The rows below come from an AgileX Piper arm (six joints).
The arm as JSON. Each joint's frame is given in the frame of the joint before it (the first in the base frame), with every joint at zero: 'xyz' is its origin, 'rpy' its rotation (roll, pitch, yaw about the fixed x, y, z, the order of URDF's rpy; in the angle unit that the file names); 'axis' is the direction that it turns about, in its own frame. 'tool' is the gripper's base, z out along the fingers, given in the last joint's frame.
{
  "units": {
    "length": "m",
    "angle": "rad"
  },
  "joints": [
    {
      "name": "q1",
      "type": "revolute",
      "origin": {
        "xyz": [
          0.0,
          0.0,
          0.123
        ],
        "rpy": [
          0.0,
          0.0,
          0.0
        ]
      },
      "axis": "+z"
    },
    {
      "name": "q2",
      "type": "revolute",
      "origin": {
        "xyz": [
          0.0,
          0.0,
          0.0
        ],
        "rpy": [
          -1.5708,
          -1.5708,
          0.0
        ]
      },
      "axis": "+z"
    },
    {
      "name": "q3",
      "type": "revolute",
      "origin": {
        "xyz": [
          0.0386,
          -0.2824,
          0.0
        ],
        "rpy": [
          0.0,
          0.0,
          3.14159
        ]
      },
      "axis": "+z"
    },
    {
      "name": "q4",
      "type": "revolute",
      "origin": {
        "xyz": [
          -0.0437,
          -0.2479,
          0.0
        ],
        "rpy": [
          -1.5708,
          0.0,
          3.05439
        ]
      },
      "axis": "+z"
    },
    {
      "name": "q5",
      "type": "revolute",
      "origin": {
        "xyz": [
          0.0,
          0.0,
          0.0
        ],
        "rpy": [
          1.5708,
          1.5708,
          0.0
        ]
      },
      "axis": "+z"
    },
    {
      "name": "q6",
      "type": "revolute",
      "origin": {
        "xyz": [
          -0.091,
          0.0,
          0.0
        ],
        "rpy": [
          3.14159,
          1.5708,
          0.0
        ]
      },
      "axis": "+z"
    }
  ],
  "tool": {
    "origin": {
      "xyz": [
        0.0,
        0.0,
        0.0
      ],
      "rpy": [
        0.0,
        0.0,
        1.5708
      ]
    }
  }
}
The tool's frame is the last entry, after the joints.
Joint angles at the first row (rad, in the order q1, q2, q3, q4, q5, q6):
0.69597, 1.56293, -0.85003, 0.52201, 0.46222, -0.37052
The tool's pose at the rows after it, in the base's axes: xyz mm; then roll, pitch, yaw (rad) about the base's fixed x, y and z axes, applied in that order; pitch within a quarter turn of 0, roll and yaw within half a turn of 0:
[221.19 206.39 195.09 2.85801 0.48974 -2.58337]
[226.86 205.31 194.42 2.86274 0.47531 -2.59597]
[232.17 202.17 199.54 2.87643 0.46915 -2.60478]
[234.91 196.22 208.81 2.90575 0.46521 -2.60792]
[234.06 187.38 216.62 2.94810 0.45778 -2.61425]
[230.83 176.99 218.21 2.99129 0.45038 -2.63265]
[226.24 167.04 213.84 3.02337 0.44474 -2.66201]
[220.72 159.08 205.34 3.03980 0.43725 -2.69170]
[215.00 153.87 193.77 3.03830 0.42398 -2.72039]
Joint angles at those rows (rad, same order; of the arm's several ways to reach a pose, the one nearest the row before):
0.68435, 1.58933, -0.86074, 0.51539, 0.46444, -0.35475
0.67062, 1.60413, -0.87881, 0.49312, 0.47920, -0.33114
0.65464, 1.60147, -0.90176, 0.44561, 0.50616, -0.28830
0.64065, 1.57959, -0.92097, 0.36723, 0.54379, -0.22076
0.63059, 1.54682, -0.92221, 0.27213, 0.57674, -0.13619
0.62291, 1.51519, -0.89772, 0.18180, 0.58490, -0.04902
0.61715, 1.49057, -0.85422, 0.10839, 0.56860, 0.03287
0.61400, 1.47597, -0.80259, 0.06135, 0.53829, 0.09592
0.61321, 1.47499, -0.75071, 0.04834, 0.49915, 0.13242

